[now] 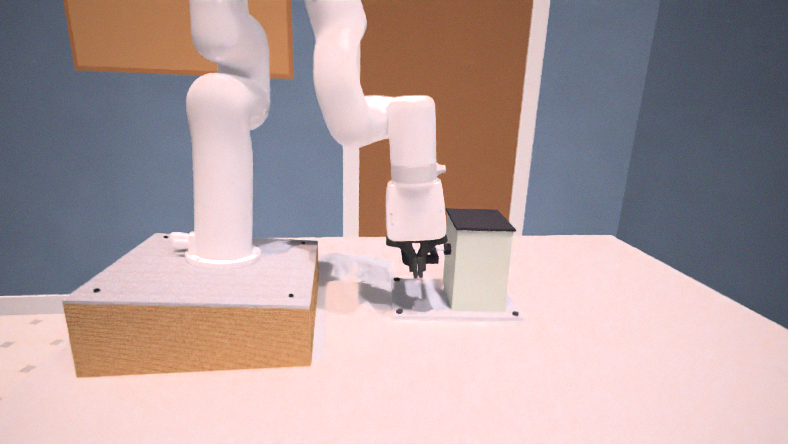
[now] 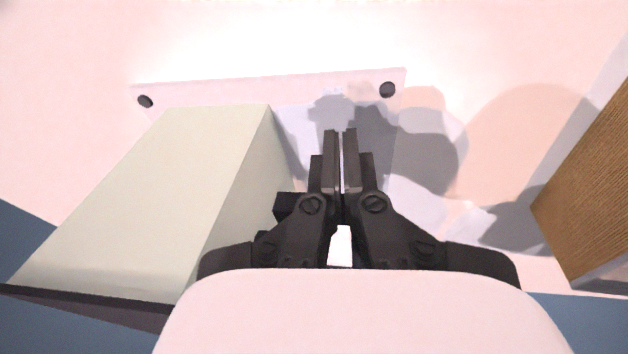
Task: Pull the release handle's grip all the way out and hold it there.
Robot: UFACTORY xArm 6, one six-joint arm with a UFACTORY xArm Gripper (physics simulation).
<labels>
The gripper shows in image 1 and in image 2. One and the same spot on the gripper: (image 1: 426,246) is (image 2: 296,235).
</labels>
